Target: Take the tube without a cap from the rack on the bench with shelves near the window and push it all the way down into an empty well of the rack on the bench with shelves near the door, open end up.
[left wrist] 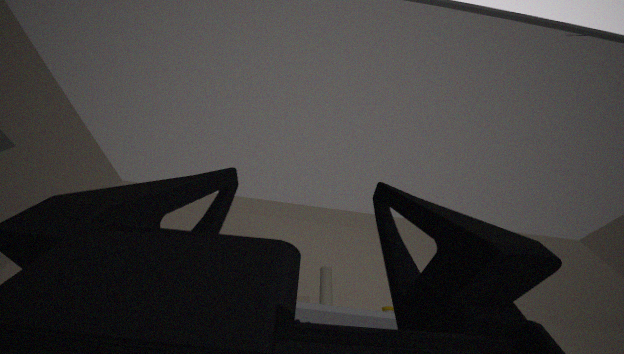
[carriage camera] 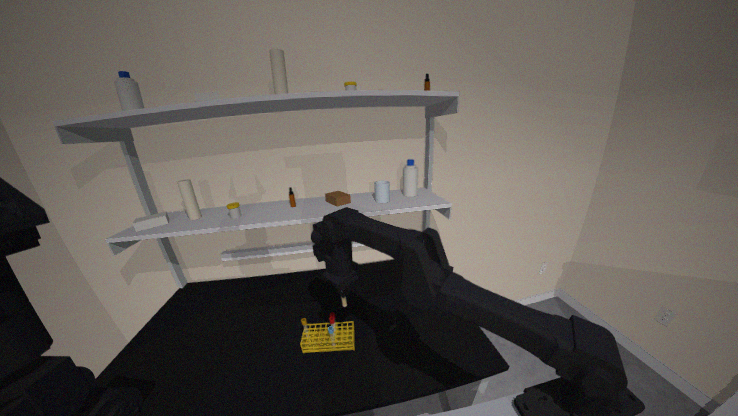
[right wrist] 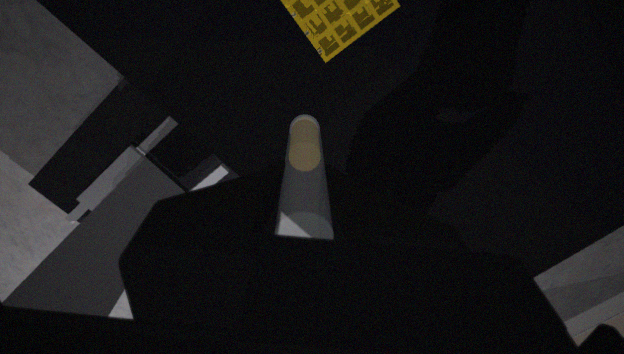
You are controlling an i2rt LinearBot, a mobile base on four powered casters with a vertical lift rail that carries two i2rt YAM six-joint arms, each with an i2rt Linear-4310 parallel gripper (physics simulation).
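Observation:
A yellow rack point(carriage camera: 328, 349) point(right wrist: 345, 37) stands on the black bench; in the carriage camera it holds capped tubes: an orange-capped tube point(carriage camera: 303, 321) at its left corner, a red-capped tube point(carriage camera: 332, 317) and a blue-capped tube point(carriage camera: 330, 330) near its middle. My right gripper point(carriage camera: 343, 293) is shut on a clear tube without a cap point(carriage camera: 344, 301) point(right wrist: 305, 170), with tan contents at its rounded lower end. It hangs above the bench, beyond the rack in the carriage camera. In the right wrist view the rack's corner is at the top edge. My left gripper point(left wrist: 306, 183) is open and empty, raised, facing wall and ceiling.
The black bench top point(carriage camera: 232, 335) lies below two wall shelves. The lower shelf point(carriage camera: 263, 217) bears a brown box point(carriage camera: 337, 197), a beaker point(carriage camera: 381, 191), a white bottle point(carriage camera: 409, 179) and other items. The upper shelf point(carriage camera: 206, 114) bears bottles and a jar. The right arm reaches across the bench's right side.

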